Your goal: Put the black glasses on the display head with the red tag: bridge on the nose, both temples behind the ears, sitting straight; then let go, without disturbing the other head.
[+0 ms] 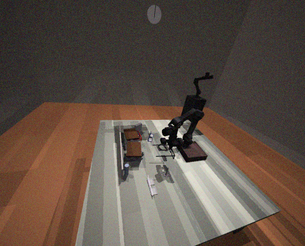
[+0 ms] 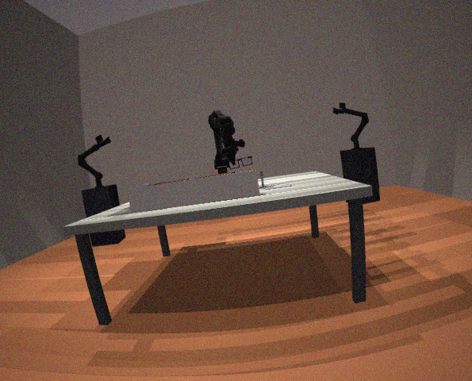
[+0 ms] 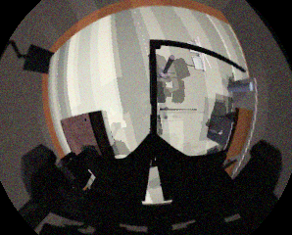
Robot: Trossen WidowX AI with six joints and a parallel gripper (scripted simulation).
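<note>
The glasses lies 5 cm ahead of my gripper tip, 2 cm to the left of it and 2 cm above it. The rest, counted from my gripper tip: head (26 cm ahead, 10 cm to the right, 8 cm below); white panel (37 cm ahead, 23 cm to the right, 8 cm below); stand (13 cm to the left, 11 cm below, 8 cm ahead).
</note>
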